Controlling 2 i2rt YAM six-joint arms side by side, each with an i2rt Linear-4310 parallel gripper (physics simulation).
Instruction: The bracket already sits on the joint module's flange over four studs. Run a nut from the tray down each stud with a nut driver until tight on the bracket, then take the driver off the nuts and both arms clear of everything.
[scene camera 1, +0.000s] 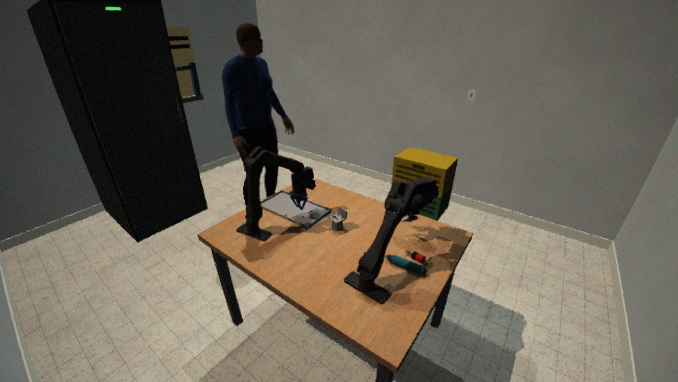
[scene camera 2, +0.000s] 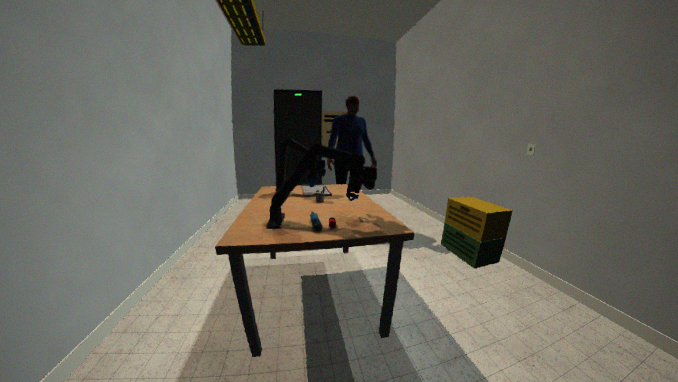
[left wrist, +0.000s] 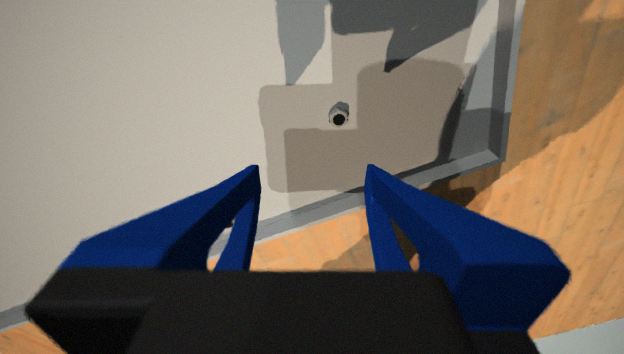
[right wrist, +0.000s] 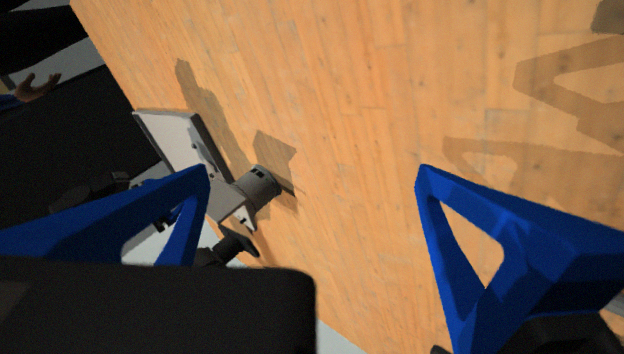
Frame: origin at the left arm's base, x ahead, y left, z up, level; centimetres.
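Seen in the pictures: left gripper, fingertip midpoint: (scene camera 1: 299, 208) (scene camera 2: 311, 186) (left wrist: 312, 176); right gripper, fingertip midpoint: (scene camera 2: 351, 193) (right wrist: 312, 175); left arm's base, origin of the base link: (scene camera 1: 254, 232) (right wrist: 238, 238); right arm's base, origin of the base link: (scene camera 1: 366, 287) (scene camera 2: 276, 220).
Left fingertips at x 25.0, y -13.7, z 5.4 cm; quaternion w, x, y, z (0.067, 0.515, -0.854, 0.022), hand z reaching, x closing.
Offsets run from my left fingertips to a thing's top centre. "spot": to the spot under its first point.
My left gripper (scene camera 1: 300, 205) (left wrist: 312, 176) is partly open and empty above the pale tray @(dx +5.3, dy +8.7, dz -3.8 cm) (scene camera 1: 279, 202) (left wrist: 150, 100) (right wrist: 166, 134). In the left wrist view a hex nut @(dx -0.6, dy -2.1, dz -4.5 cm) (left wrist: 339, 116) lies on the tray beyond the fingertips. The grey joint module @(dx -0.4, dy -24.6, dz +2.0 cm) (scene camera 1: 337, 226) (scene camera 2: 320, 199) (right wrist: 260, 187) stands on the table beside the tray, with the angled bracket (scene camera 1: 342, 212) (right wrist: 225, 201) on top; its studs are too small to make out. My right gripper (scene camera 2: 353, 197) (right wrist: 312, 175) is wide open and empty above the table. A short red-and-black tool @(dx -6.7, dy -68.8, dz -2.0 cm) (scene camera 1: 419, 257) (scene camera 2: 332, 223), probably the nut driver, lies on the table.
A teal cylinder @(spot: dx -16.6, dy -67.7, dz -2.2 cm) (scene camera 1: 407, 265) (scene camera 2: 315, 221) lies beside the red-and-black tool, near the right arm's base (scene camera 1: 367, 286). A person (scene camera 1: 250, 95) (scene camera 2: 350, 132) stands behind the table. Yellow and green crates (scene camera 1: 425, 159) (scene camera 2: 479, 212) stand on the floor beyond the table.
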